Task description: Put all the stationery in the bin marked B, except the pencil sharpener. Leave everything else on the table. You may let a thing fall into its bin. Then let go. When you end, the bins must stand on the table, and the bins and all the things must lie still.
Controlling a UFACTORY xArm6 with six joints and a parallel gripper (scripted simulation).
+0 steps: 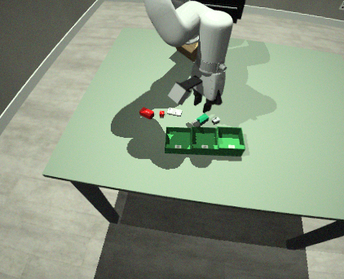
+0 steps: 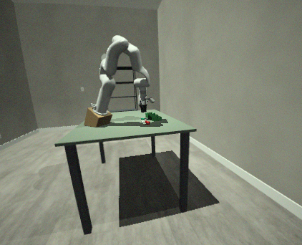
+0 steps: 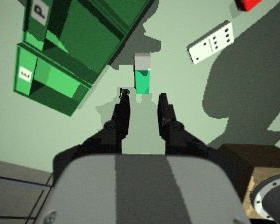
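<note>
My gripper is now 10 mm past the grey-white piece, 60 mm to the right of it and 90 mm above it. Round my hand: joined green bins: 100 mm ahead, 20 mm to the left, 70 mm below; red die: 10 mm behind, 140 mm to the right, 90 mm below; white domino: 30 mm behind, 90 mm to the right, 90 mm below.
</note>
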